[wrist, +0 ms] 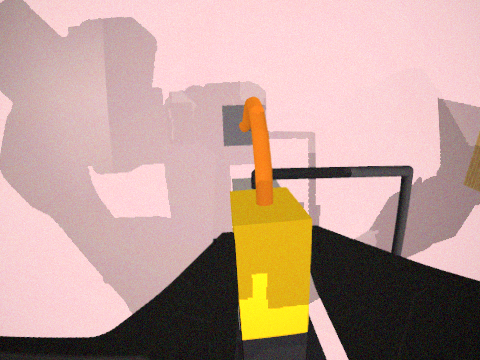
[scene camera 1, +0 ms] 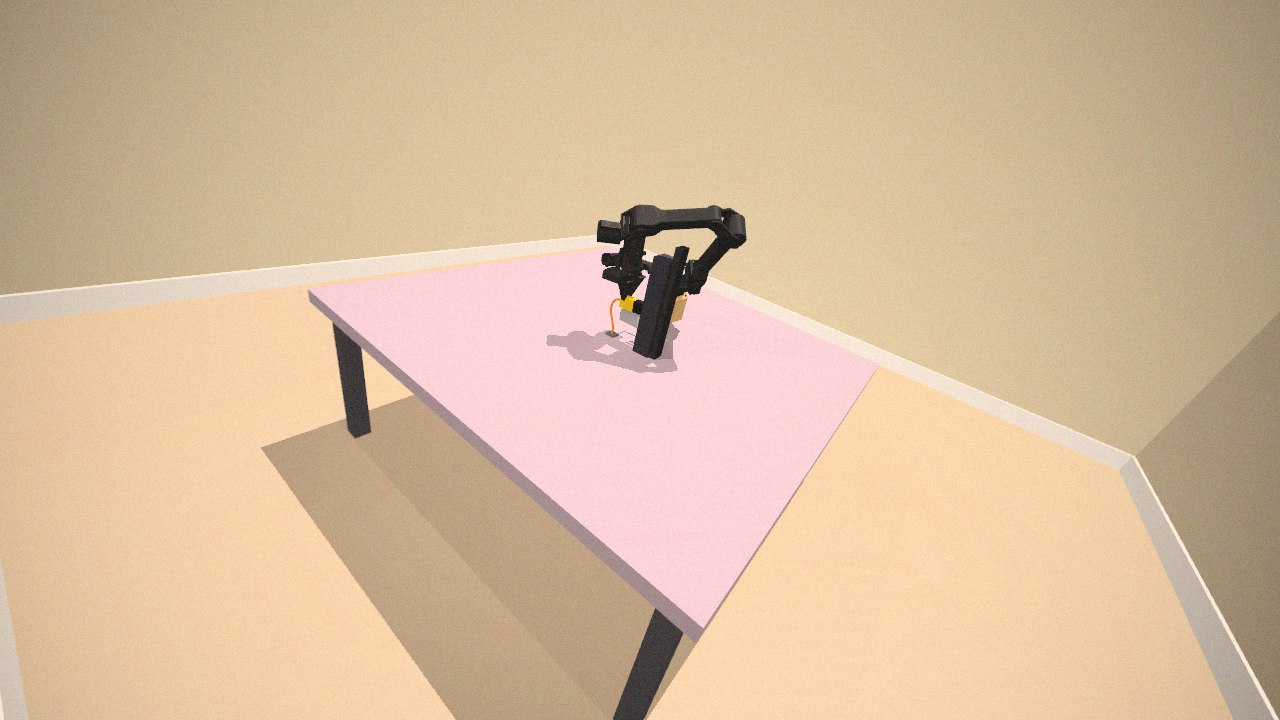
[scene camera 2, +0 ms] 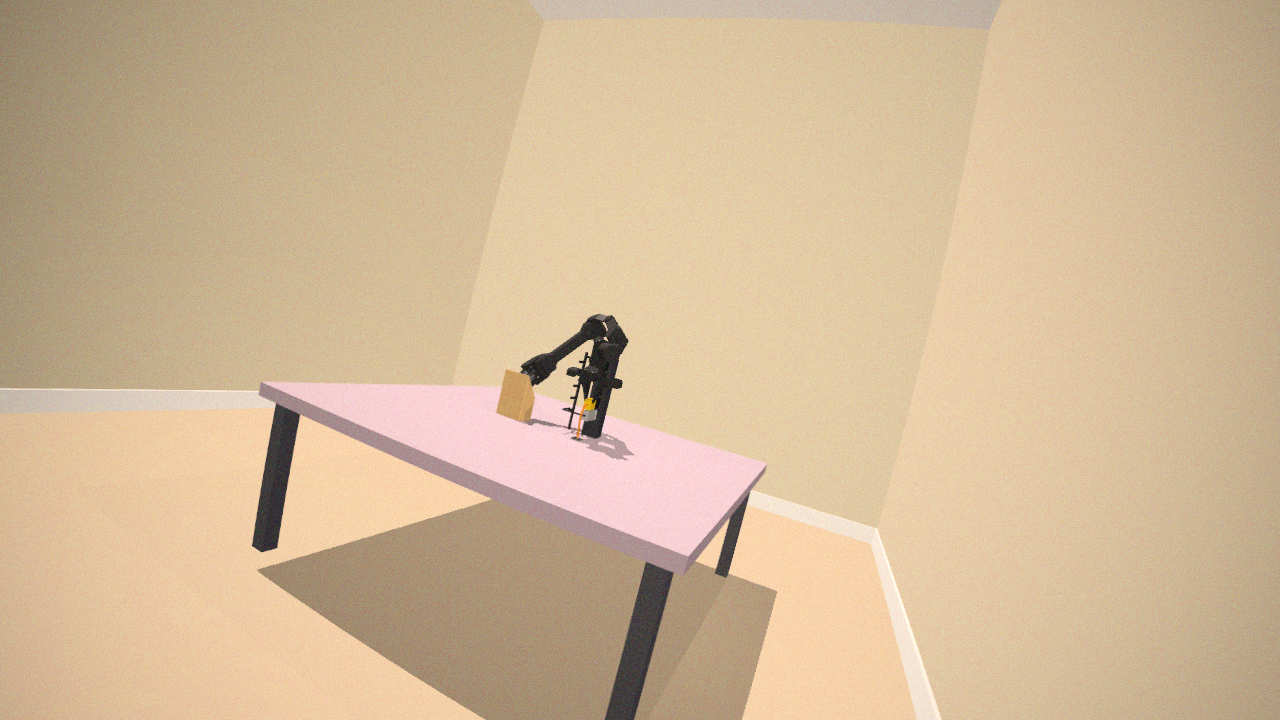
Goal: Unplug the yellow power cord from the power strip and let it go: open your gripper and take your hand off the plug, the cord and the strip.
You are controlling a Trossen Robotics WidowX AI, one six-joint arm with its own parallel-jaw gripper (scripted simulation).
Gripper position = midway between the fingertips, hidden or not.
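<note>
You've got the gripper (scene camera 1: 625, 299), and that's the gripper again (wrist: 269, 241), and the gripper once more (scene camera 2: 588, 402). There's a yellow plug (wrist: 273, 244) in view, and a small grey anchor (wrist: 232, 114) as well.
</note>
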